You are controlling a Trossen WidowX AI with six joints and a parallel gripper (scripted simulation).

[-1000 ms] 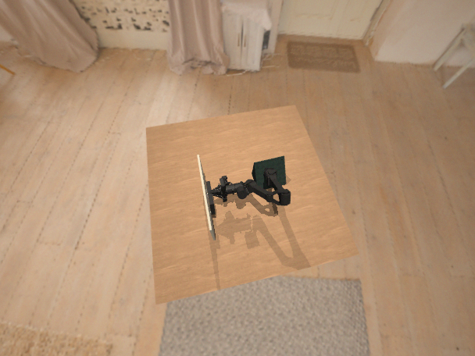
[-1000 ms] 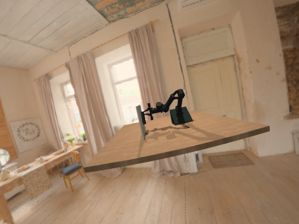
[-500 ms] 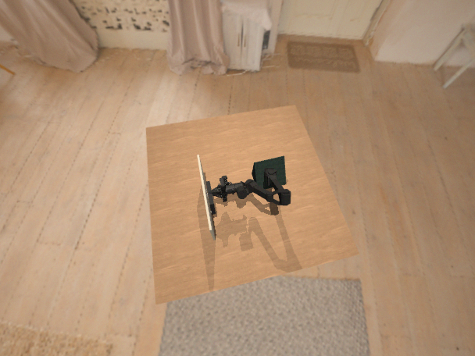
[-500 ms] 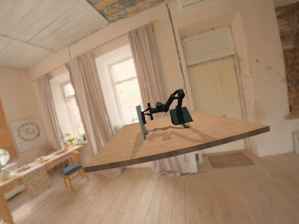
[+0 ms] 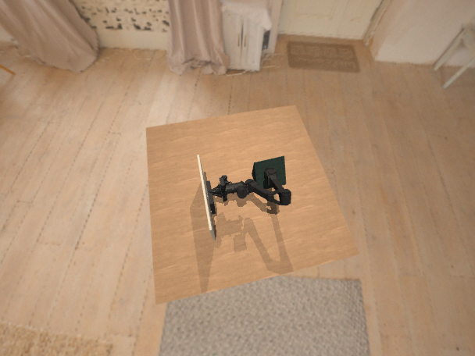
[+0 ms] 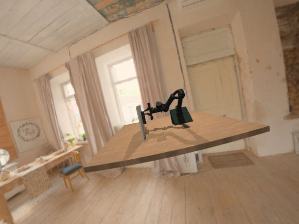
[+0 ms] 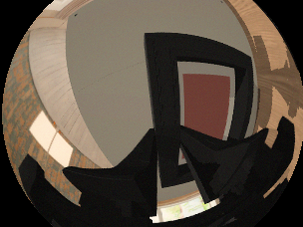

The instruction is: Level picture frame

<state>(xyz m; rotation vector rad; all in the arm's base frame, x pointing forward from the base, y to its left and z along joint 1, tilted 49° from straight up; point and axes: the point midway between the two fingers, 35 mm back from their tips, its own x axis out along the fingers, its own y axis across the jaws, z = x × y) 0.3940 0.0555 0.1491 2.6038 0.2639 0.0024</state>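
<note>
Right now the picture frame is 5 cm below my gripper tip and 1 cm to the left of it. Also, from my gripper tip: wall panel (6 cm below, 2 cm ahead, 1 cm to the left).
</note>
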